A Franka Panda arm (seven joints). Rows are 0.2 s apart.
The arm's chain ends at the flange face. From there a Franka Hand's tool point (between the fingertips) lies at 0.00 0.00 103.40 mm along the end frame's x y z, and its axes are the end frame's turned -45 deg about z.
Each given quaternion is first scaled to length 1.
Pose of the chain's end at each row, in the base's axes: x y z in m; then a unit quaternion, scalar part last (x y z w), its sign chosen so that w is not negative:
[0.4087 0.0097 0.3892 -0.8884 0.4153 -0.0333 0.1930]
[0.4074 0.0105 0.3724 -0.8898 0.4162 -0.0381 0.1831]
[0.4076 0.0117 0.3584 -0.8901 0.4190 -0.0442 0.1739]
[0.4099 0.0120 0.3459 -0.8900 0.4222 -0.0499 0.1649]
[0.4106 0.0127 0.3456 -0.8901 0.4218 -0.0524 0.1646]
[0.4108 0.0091 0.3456 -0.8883 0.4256 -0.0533 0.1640]
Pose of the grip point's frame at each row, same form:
[0.4314 0.0423 0.2937 -0.9797 0.0437 -0.1046 0.1656]
[0.4302 0.0409 0.2762 -0.9814 0.0440 -0.1053 0.1546]
[0.4308 0.0399 0.2617 -0.9827 0.0465 -0.1074 0.1437]
[0.4335 0.0380 0.2486 -0.9838 0.0495 -0.1092 0.1332]
[0.4346 0.0384 0.2484 -0.9837 0.0491 -0.1114 0.1320]
[0.4350 0.0345 0.2483 -0.9836 0.0533 -0.1120 0.1311]

